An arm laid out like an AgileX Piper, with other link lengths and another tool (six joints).
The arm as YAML. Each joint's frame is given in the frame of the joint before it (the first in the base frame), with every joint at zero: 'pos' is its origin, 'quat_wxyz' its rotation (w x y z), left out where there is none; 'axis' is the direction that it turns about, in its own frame. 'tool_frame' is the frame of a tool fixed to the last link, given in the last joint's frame.
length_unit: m
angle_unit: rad
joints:
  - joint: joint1
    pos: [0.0, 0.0, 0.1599]
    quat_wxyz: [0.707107, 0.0, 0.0, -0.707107]
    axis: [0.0, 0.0, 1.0]
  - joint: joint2
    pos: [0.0, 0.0, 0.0]
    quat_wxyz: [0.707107, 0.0, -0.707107, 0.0]
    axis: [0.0, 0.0, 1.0]
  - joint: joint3
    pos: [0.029, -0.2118, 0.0]
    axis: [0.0, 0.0, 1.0]
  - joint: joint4
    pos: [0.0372, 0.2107, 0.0]
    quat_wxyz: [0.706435, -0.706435, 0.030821, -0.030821]
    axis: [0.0, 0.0, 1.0]
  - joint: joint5
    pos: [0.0, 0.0, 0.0]
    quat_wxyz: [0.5, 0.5, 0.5, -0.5]
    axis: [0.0, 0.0, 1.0]
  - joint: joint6
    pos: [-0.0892, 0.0, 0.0]
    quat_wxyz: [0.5, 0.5, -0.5, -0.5]
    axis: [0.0, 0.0, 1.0]
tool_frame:
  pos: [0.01, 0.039, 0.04]
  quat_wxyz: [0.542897, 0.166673, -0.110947, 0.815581]
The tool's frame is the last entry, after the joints.
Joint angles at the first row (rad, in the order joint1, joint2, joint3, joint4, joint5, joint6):
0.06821 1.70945 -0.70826 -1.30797 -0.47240 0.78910
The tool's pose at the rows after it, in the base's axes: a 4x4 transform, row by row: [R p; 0 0 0 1], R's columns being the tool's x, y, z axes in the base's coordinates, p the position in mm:
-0.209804, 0.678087, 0.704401, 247.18; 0.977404, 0.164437, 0.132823, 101.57; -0.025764, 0.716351, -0.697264, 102.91; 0, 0, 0, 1
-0.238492, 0.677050, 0.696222, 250.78; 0.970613, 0.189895, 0.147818, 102.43; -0.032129, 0.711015, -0.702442, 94.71; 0, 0, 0, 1
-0.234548, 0.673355, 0.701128, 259.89; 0.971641, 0.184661, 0.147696, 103.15; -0.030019, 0.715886, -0.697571, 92.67; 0, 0, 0, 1
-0.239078, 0.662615, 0.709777, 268.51; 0.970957, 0.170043, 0.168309, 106.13; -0.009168, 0.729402, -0.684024, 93.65; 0, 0, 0, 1
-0.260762, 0.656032, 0.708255, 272.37; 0.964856, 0.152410, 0.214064, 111.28; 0.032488, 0.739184, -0.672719, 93.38; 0, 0, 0, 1
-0.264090, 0.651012, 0.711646, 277.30; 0.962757, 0.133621, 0.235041, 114.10; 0.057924, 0.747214, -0.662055, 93.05; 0, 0, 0, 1
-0.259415, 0.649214, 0.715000, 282.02; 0.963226, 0.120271, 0.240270, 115.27; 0.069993, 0.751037, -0.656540, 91.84; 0, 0, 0, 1
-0.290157, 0.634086, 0.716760, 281.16; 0.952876, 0.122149, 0.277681, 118.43; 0.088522, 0.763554, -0.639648, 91.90; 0, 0, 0, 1
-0.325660, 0.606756, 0.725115, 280.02; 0.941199, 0.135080, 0.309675, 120.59; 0.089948, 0.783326, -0.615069, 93.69; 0, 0, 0, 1
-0.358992, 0.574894, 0.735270, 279.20; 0.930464, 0.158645, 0.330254, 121.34; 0.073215, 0.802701, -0.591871, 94.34; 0, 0, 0, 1
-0.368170, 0.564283, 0.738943, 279.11; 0.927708, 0.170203, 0.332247, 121.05; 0.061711, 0.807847, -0.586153, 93.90; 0, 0, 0, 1
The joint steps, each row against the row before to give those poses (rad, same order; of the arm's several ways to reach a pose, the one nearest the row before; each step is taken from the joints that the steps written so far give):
-0.00493 0.06021 -0.00336 -0.00336 -0.03408 -0.04690
0.00001 0.05378 -0.02987 -0.00285 -0.01417 -0.02946
0.00002 0.03788 -0.04243 0.00790 -0.00108 -0.00329
-0.00002 0.03272 -0.04168 0.00904 -0.02349 0.00003
-0.00002 0.03626 -0.02866 0.00639 -0.05090 -0.00102
0.00002 0.02798 -0.02502 0.01731 -0.02688 -0.00585
0.00001 0.02279 -0.02138 0.01531 -0.00954 -0.00474
-0.00002 0.01473 -0.00512 0.00431 -0.04209 -0.02263
0.00001 0.00228 -0.00078 0.00206 -0.03501 -0.03425
-0.00001 0.00002 -0.00001 0.00090 -0.02118 -0.04323
0.00000 -0.00001 0.00001 0.00000 -0.00109 -0.01650

